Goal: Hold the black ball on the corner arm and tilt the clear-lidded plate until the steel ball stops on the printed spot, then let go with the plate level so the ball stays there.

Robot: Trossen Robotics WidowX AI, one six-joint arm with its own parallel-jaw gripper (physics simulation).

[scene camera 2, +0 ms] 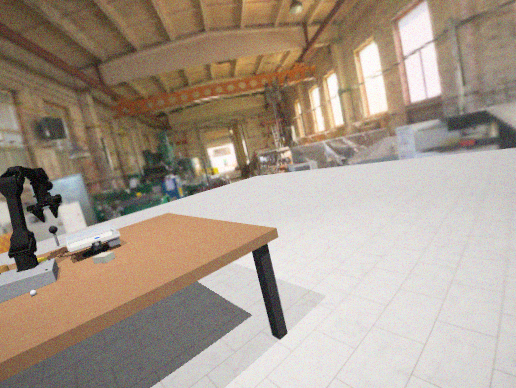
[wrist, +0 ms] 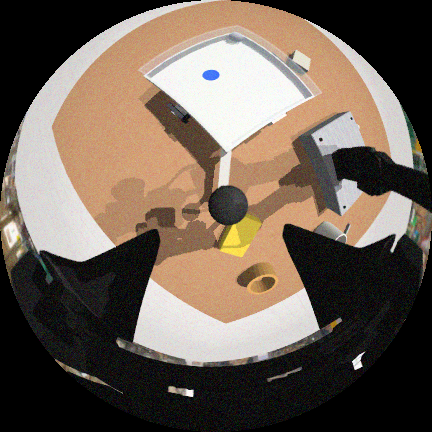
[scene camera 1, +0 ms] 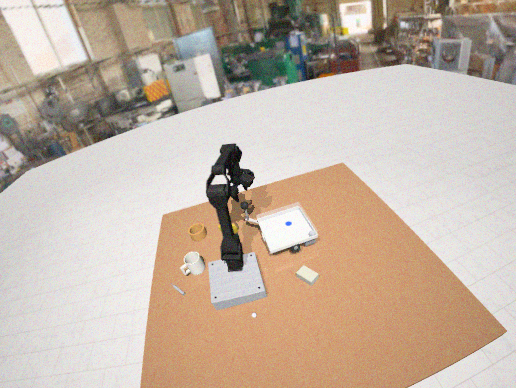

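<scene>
The black ball (scene camera 1: 244, 205) (scene camera 2: 53, 229) (wrist: 228, 205) stands on a stem at the end of the plate's white corner arm (scene camera 1: 252, 220) (wrist: 225, 170). My gripper (scene camera 1: 241, 194) (scene camera 2: 48, 218) (wrist: 222, 233) is open and empty, a little above the ball; in the wrist view the ball shows between and slightly ahead of the fingertips. The clear-lidded white plate (scene camera 1: 280, 237) (wrist: 250, 95) has a blue printed spot (scene camera 1: 288, 223) (scene camera 2: 97, 238) (wrist: 211, 75). The steel ball (scene camera 1: 312, 233) (wrist: 233, 37) lies in the plate's corner opposite the arm, off the spot. The plate's exact tilt is hard to tell.
A yellow block (scene camera 1: 234, 228) (wrist: 241, 236) and an orange ring-shaped cup (scene camera 1: 197, 237) (wrist: 257, 270) are near the ball. A white mug (scene camera 1: 195, 264) and a pen (scene camera 1: 178, 289) lie beside my grey base (scene camera 1: 235, 282). A cream block (scene camera 1: 307, 275) (scene camera 2: 104, 257) (wrist: 301, 60) is near the plate.
</scene>
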